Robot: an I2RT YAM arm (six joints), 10 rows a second.
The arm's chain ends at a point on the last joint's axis. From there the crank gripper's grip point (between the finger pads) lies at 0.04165 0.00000 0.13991 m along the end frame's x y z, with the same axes.
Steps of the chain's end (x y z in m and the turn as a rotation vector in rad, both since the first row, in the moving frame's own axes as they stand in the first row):
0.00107, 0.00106, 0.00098, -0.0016, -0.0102, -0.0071
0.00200, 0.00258, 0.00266, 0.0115, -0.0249, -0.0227
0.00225, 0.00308, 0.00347, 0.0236, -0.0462, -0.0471
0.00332, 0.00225, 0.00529, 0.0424, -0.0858, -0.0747
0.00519, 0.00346, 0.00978, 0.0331, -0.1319, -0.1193
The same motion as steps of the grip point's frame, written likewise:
-0.00036, 0.00099, 0.00140, -0.0016, -0.0102, -0.0071
-0.00152, 0.00006, 0.00364, 0.0115, -0.0249, -0.0227
-0.00438, -0.00205, 0.00518, 0.0236, -0.0462, -0.0471
-0.00915, -0.00640, 0.00815, 0.0424, -0.0858, -0.0747
-0.01410, -0.00508, 0.01387, 0.0331, -0.1319, -0.1193

